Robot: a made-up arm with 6 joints.
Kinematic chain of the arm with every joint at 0, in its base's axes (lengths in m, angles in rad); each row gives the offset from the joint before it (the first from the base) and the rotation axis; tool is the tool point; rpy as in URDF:
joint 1: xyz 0 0 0.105 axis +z
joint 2: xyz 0 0 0 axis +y
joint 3: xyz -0.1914 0 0.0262 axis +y
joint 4: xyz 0.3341 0 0.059 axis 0.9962 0 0.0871
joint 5: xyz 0 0 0 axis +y
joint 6: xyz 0.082 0 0.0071 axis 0.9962 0 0.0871
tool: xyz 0 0 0 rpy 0 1.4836 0
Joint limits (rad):
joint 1: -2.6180..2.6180
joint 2: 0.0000..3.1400
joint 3: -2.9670..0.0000
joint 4: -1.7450..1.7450
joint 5: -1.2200..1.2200
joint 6: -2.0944..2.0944
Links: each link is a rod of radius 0.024 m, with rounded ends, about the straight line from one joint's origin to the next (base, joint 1, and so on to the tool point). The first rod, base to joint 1, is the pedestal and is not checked.
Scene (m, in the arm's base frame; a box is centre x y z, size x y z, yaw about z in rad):
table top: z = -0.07
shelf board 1: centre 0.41 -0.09 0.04 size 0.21 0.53 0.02 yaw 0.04
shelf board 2: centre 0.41 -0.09 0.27 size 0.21 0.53 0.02 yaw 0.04
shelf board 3: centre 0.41 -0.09 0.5 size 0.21 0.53 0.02 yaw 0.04
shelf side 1: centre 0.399 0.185 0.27 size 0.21 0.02 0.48 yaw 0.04
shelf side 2: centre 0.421 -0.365 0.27 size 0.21 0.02 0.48 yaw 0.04
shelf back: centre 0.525 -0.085 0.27 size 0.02 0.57 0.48 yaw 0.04
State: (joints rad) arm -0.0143 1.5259 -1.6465 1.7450 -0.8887 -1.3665
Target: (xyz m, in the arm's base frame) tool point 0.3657 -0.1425 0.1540
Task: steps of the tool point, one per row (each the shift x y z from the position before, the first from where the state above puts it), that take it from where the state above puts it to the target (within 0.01 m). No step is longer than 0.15 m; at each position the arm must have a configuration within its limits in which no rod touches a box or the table.
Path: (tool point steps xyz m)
1: -0.0667 -0.0028 0.0157
2: -0.0653 -0.0026 -0.0005
3: -0.0595 -0.0023 -0.0152
4: 0.0408 -0.0366 -0.1182
5: -0.0156 -0.0352 -0.1238
6: 0.0444 -0.0010 0.0082
7: 0.0465 0.0017 0.0001
8: 0.0468 0.0048 -0.0083

